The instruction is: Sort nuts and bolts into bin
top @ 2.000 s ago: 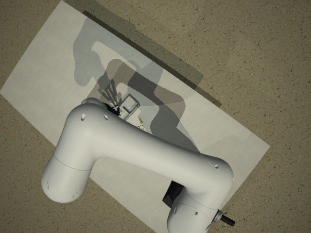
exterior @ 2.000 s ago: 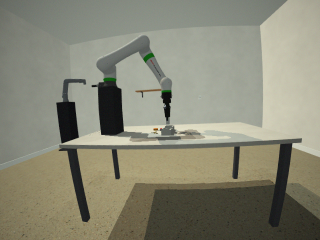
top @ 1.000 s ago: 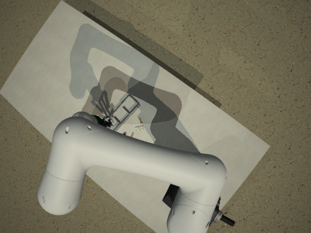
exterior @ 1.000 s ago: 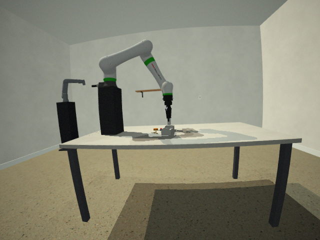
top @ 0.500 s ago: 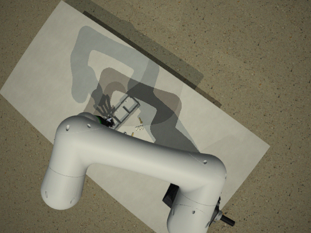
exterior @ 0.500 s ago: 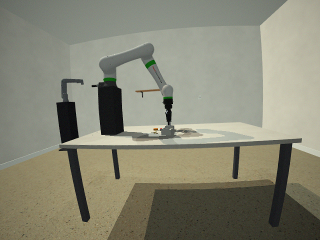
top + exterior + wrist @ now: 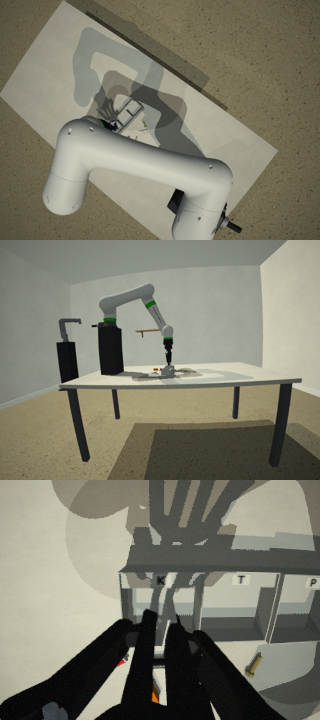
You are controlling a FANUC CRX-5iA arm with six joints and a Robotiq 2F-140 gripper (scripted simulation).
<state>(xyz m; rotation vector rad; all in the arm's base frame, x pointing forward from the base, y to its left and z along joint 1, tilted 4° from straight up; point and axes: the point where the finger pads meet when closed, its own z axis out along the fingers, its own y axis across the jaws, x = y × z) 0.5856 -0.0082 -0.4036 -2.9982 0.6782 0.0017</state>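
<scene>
Now: hand 160 mm past the white domino-like tile, 60 mm to the left of it and 40 mm above it. The rest, counted from my hand: grey bin (80 mm to the right, 30 mm below, 20 mm behind); black cylinder (90 mm behind, 40 mm below, 30 mm to the left); red piece (90 mm to the left, 80 mm behind, 40 mm below).
</scene>
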